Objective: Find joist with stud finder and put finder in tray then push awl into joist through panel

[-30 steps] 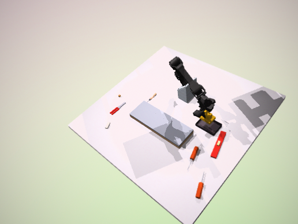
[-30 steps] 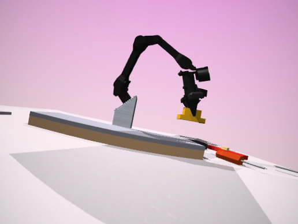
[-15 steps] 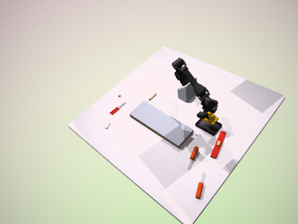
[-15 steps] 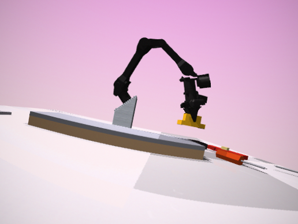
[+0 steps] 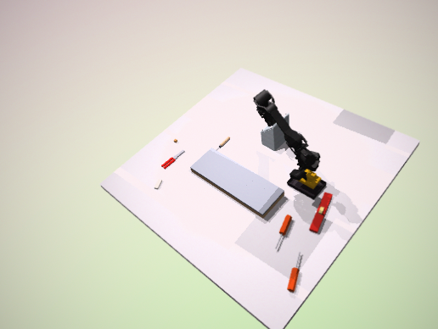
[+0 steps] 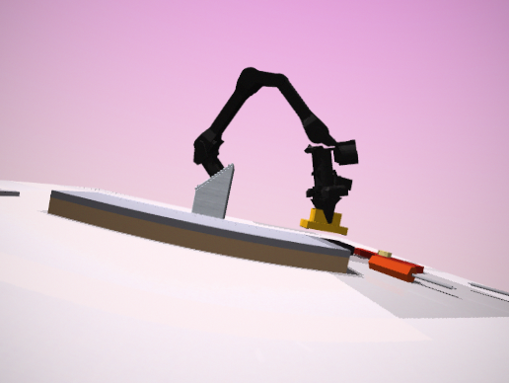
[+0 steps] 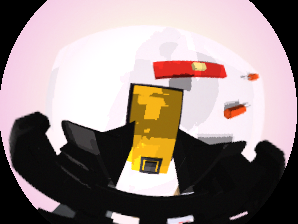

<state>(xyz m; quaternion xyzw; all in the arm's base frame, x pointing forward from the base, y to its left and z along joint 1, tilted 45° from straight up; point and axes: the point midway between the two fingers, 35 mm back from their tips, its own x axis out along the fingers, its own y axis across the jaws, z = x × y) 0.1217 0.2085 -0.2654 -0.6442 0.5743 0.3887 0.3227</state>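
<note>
Now: the dark tray 6 cm below my gripper tip and 1 cm to the right of it. From my gripper tip the other things lie so: red level 15 cm to the left, 8 cm ahead, 6 cm below; stud finder 2 cm to the right, 2 cm above; awl 56 cm to the right, 12 cm ahead, 7 cm below.
</note>
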